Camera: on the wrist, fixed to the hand. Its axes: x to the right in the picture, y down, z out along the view.
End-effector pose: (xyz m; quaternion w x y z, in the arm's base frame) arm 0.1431 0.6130 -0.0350 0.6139 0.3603 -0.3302 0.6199
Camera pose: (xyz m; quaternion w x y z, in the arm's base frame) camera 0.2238 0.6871 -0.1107 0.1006 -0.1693 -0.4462 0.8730
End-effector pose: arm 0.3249 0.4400 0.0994 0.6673 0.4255 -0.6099 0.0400
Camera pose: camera 0.4449 0.4587 0.0448 0.5961 -0.2206 -0.5999 0.4859
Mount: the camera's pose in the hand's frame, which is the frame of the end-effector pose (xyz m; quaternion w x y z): -0.0247 -0.0852 -0.0993 0.6893 -0.1285 0.1788 0.6902
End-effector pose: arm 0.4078 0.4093 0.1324 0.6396 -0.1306 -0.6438 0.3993
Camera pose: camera 0.5328 0.3719 0.1591 0.2636 -0.6879 -0.2906 0.6106
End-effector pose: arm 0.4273 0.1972 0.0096 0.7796 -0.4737 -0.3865 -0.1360
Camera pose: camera 0.4087 0.0658 0.0204 0.6395 -0.6691 0.2174 0.3100
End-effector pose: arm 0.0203 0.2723 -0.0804 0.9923 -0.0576 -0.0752 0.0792
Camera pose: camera 0.0246 0.1745 -0.1706 0.6354 -0.2333 0.1552 0.7196
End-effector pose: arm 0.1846 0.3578 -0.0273 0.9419 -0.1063 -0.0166 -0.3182
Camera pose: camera 0.1099 0.2856 -0.1106 0.8582 -0.1489 0.2712 0.4096
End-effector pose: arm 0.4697 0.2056 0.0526 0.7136 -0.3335 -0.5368 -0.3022
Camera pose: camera 0.4526 0.0772 0.0216 0.7536 -0.6381 0.0266 0.1556
